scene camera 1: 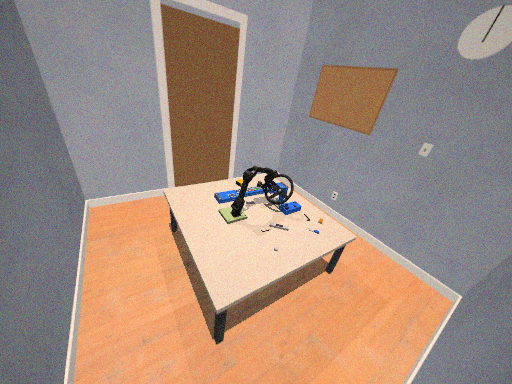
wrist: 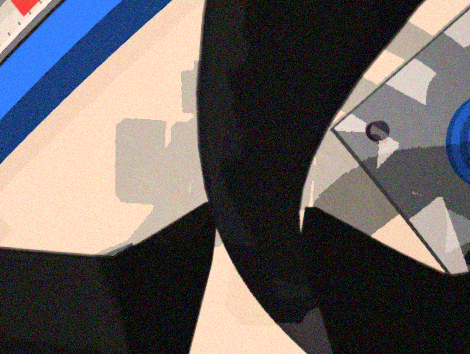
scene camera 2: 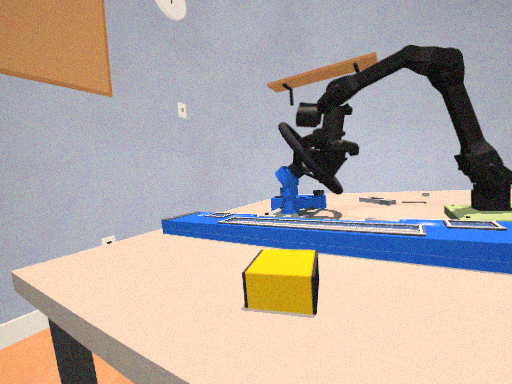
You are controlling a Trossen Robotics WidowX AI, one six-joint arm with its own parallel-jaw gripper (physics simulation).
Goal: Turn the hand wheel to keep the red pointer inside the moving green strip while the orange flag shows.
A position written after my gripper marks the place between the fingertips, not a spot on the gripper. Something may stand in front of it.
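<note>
A yellow block (scene camera 2: 278, 280) rests on the table; in the wrist view the block is out of frame. A black hand wheel (scene camera 2: 303, 163) is visible, and the wrist view shows the wheel too (wrist: 268, 87). Also visible: a blue mount (scene camera 2: 290, 183). My gripper (scene camera 2: 324, 183) appears in the wrist view as well, with the gripper (wrist: 259, 216) there.
</note>
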